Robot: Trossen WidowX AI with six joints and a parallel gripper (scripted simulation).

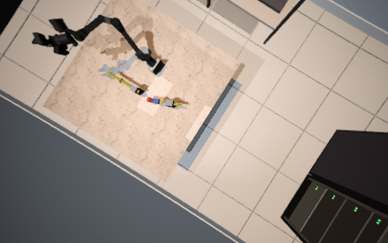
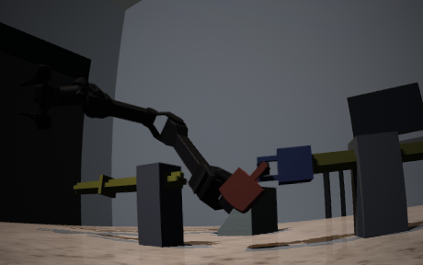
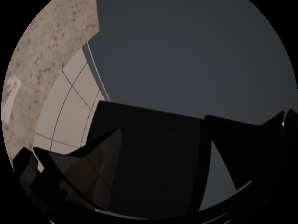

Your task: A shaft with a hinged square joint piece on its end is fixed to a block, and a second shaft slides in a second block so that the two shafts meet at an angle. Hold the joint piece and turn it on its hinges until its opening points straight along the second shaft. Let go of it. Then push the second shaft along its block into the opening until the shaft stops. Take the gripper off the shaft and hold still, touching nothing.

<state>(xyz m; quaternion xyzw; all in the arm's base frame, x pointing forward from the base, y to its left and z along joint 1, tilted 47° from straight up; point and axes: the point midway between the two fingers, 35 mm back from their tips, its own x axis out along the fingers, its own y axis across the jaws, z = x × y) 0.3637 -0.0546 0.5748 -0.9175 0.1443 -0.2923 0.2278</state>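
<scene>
Now: gripper tip 16 cm past the red square joint piece, 67 cm to the right of it and 29 cm above it.
</scene>
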